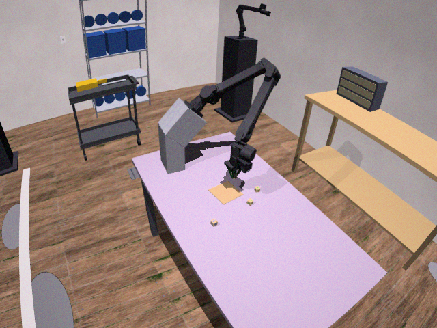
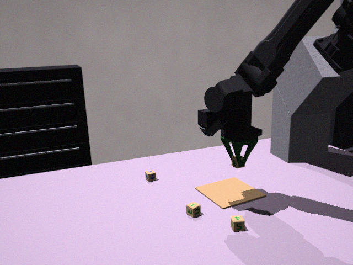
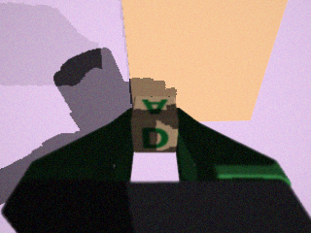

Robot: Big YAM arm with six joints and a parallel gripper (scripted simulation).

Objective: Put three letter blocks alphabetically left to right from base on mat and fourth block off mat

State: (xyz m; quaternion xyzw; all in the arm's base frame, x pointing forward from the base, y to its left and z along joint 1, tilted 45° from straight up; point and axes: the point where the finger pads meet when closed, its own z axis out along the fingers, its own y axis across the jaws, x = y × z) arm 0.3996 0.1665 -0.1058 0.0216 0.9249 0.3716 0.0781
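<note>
The tan mat lies 10 cm below my hand and 4 cm to the right of it. From my hand the other things lie so: T block: 14 cm ahead, 9 cm below, 2 cm to the left; D block: right at my hand; L block: 23 cm to the right, 16 cm ahead, 9 cm below.
</note>
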